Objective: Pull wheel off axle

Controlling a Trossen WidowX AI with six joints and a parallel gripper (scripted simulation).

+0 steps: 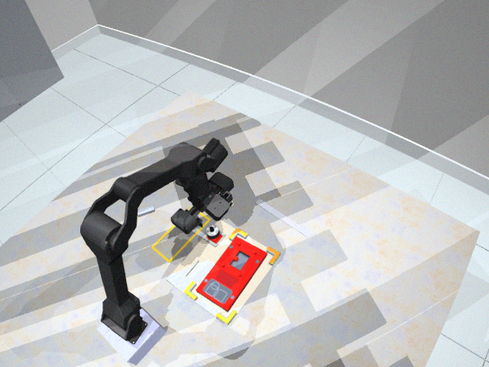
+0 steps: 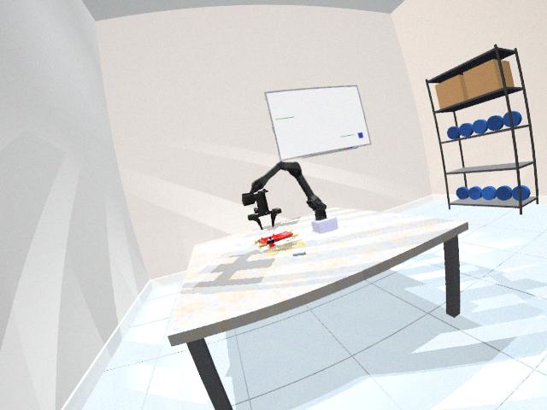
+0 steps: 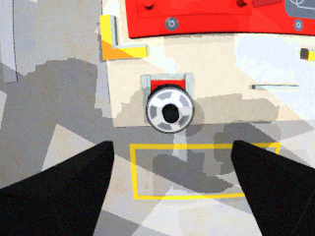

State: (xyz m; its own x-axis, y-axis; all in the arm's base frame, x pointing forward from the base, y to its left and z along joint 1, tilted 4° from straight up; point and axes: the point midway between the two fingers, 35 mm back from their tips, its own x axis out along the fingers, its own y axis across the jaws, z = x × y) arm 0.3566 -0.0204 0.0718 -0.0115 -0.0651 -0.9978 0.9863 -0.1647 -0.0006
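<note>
Right now my gripper tip is 7 cm above the wheel. Round my gripper tip: thin grey strip (15 cm to the right, 15 cm ahead, 11 cm below).
</note>
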